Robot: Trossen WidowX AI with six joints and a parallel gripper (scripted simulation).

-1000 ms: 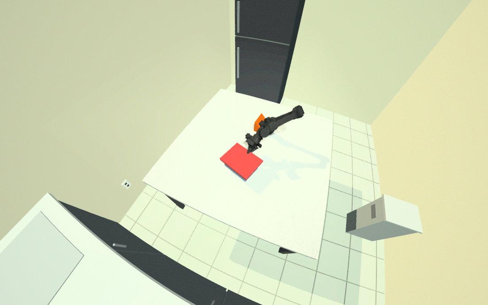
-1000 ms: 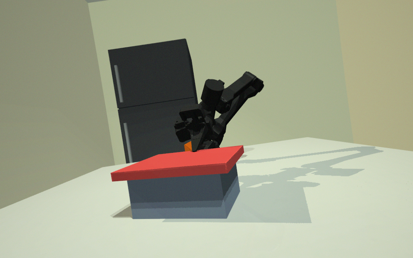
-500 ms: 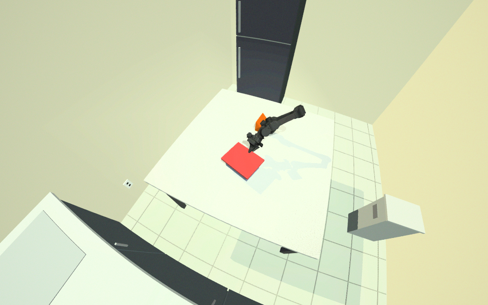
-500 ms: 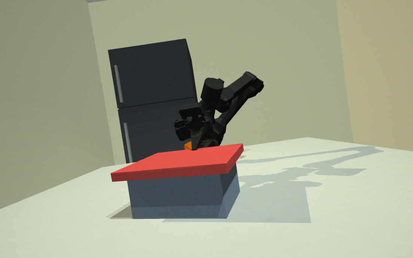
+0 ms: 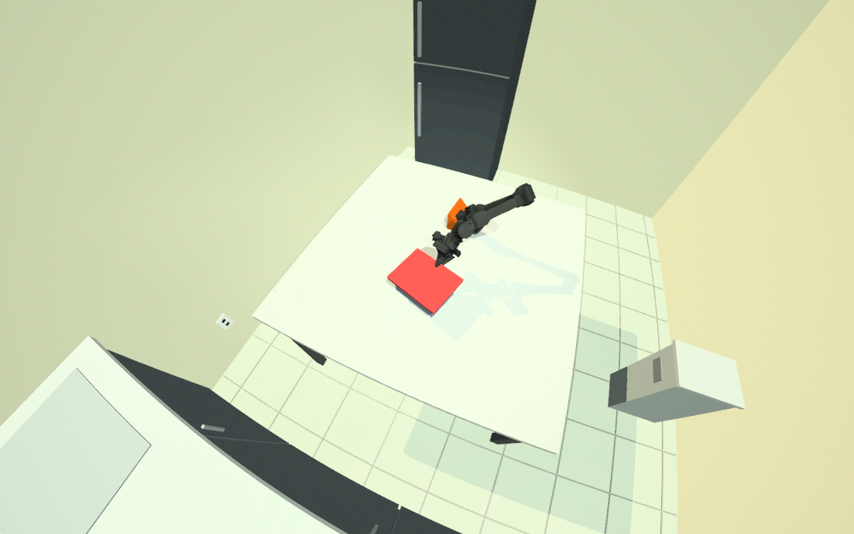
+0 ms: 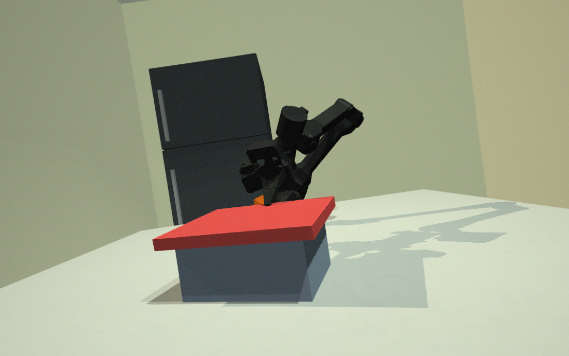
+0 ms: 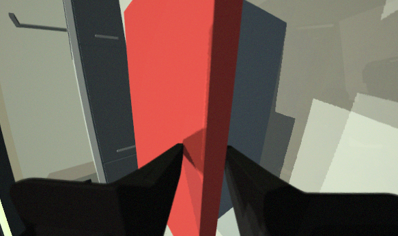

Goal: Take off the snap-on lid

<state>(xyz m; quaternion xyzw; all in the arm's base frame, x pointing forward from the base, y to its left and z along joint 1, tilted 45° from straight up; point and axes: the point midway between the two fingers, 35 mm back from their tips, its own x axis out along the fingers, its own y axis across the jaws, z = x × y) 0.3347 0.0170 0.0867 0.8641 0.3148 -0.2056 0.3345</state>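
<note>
Right now my gripper tip is 8 cm short of the red lid and 1 cm to the left of it. From my gripper tip the other things lie so: grey-blue storage box: 8 cm ahead, 5 cm below, 1 cm to the right.
</note>
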